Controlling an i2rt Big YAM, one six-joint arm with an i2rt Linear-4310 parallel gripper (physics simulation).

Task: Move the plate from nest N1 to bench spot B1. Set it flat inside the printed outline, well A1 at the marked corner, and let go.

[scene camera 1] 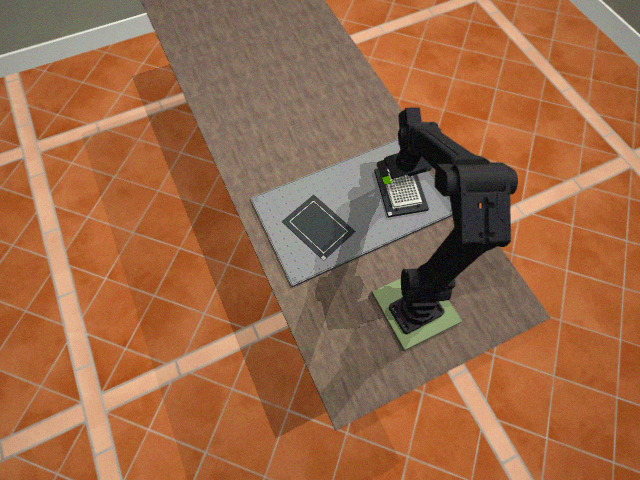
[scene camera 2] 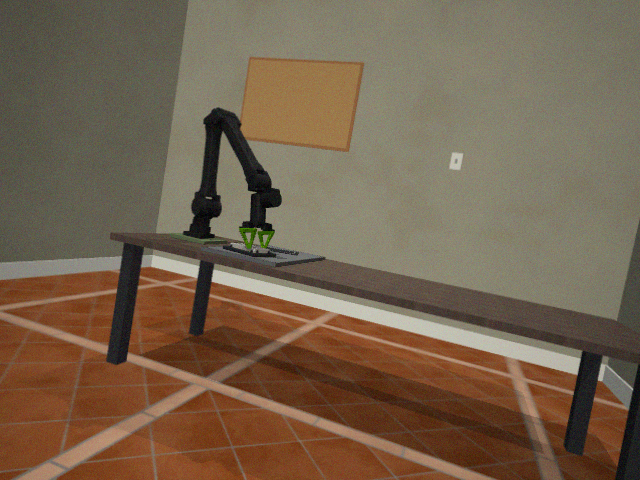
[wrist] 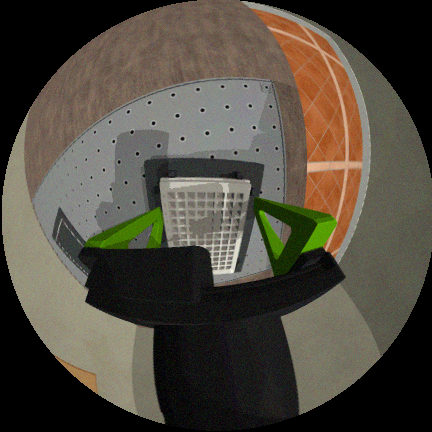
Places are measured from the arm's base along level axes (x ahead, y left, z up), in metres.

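Pixels of known places: gripper, fingertip midpoint: (scene camera 1: 399, 176) (scene camera 2: 256, 249) (wrist: 207, 206); arm's base, origin of the base link: (scene camera 1: 415, 310) (scene camera 2: 198, 236).
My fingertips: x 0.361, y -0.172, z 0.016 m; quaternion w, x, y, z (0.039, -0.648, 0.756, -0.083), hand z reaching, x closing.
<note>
For each thing: its middle in the pictures, then the offset to it from my fingertips. "spot": a spot on its surface instead. Level surfaces: height alone.
- white well plate, body centre: (wrist: 204, 235) (scene camera 1: 401, 186) (scene camera 2: 250, 247) dx -0.034, dy +0.012, dz -0.001 m
- dark nest N1, body centre: (wrist: 203, 231) (scene camera 1: 401, 188) (scene camera 2: 249, 250) dx -0.034, dy +0.012, dz -0.009 m
- Bench spot B1, surface spot: (wrist: 70, 240) spot: dx +0.007, dy +0.272, dz -0.018 m
- wooden table, its level: dz -0.033 m
The white well plate (scene camera 1: 404, 195) (wrist: 205, 215) lies in the dark nest N1 (scene camera 1: 408, 211) (wrist: 205, 168) on the right part of the grey perforated board. My gripper (scene camera 2: 256, 247) (wrist: 207, 206) is open, with its green fingers low over the nest, one beside each long side of the plate and nothing held between them. The hand hides the plate's far end in scene camera 1. Bench spot B1 (scene camera 1: 319, 226) (wrist: 70, 240) is a dark pad with a thin white rectangular outline. Its small pale corner mark (scene camera 1: 323, 257) points towards the board's near edge. Well A1 cannot be made out.
The grey board (scene camera 1: 273, 206) (scene camera 2: 299, 259) (wrist: 220, 117) lies across the wooden table (scene camera 1: 268, 93) (scene camera 2: 413, 294) (wrist: 150, 55). The arm's base stands on a green mat (scene camera 1: 408, 341) (scene camera 2: 178, 237) near one end of the table. The arm's shadow falls between the nest and B1.
</note>
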